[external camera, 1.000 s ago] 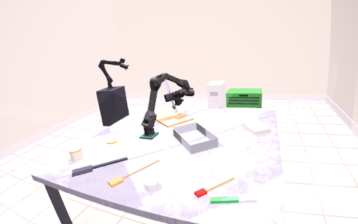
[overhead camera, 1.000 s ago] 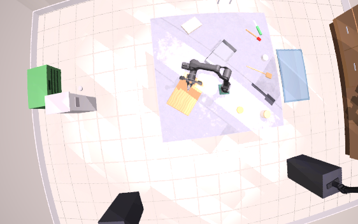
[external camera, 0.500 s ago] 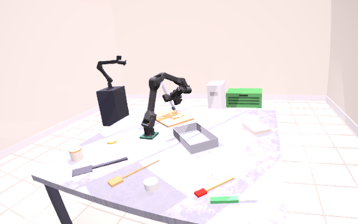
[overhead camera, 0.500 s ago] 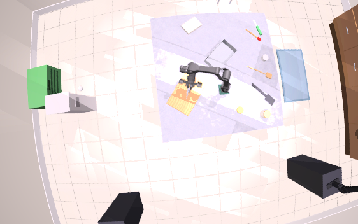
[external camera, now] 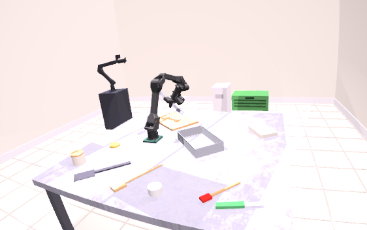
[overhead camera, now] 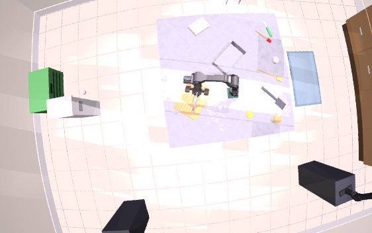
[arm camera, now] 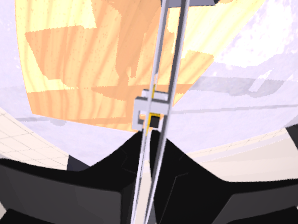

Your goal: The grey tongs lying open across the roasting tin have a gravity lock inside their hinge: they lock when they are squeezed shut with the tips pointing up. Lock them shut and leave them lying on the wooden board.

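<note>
Right now my gripper tip is 20 mm short of the wooden board, 10 mm to the right of it and 110 mm above it. The rest, counted from my gripper tip: grey roasting tin: 330 mm ahead, 390 mm to the right, 90 mm below; yellow disc: 230 mm behind, 480 mm to the right, 110 mm below; white block: 710 mm ahead, 170 mm to the right, 110 mm below.
</note>
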